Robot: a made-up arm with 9 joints. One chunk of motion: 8 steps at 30 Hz.
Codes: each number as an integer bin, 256 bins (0 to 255) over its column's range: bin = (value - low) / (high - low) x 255, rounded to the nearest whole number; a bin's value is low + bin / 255 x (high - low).
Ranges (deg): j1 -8..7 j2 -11..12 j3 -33..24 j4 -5..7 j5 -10..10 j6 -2..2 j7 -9..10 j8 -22..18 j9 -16..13
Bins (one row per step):
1: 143 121 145 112 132 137 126 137 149
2: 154 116 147 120 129 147 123 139 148
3: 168 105 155 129 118 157 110 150 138
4: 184 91 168 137 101 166 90 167 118
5: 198 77 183 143 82 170 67 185 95
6: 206 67 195 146 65 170 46 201 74
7: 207 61 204 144 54 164 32 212 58
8: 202 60 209 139 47 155 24 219 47
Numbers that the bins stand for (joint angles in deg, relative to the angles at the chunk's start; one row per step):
1: 0.41 -0.09 -0.59 0.27 0.35 0.15 0.39 -0.51 0.95
2: 1.06 -0.54 -0.14 0.65 0.12 0.31 0.16 -0.20 0.83
3: 1.88 -1.53 1.65 1.07 -0.75 0.46 -0.80 1.53 -0.31
4: 2.82 -2.79 4.55 1.45 -2.08 0.60 -2.29 4.20 -2.58
5: 3.65 -4.05 7.91 1.73 -3.57 0.67 -4.01 7.02 -5.20
6: 4.12 -4.96 10.59 1.87 -4.90 0.67 -5.57 9.53 -7.58
7: 4.18 -5.50 12.60 1.78 -5.76 0.57 -6.62 11.25 -9.40
8: 3.88 -5.59 13.72 1.54 -6.31 0.43 -7.21 12.35 -10.65

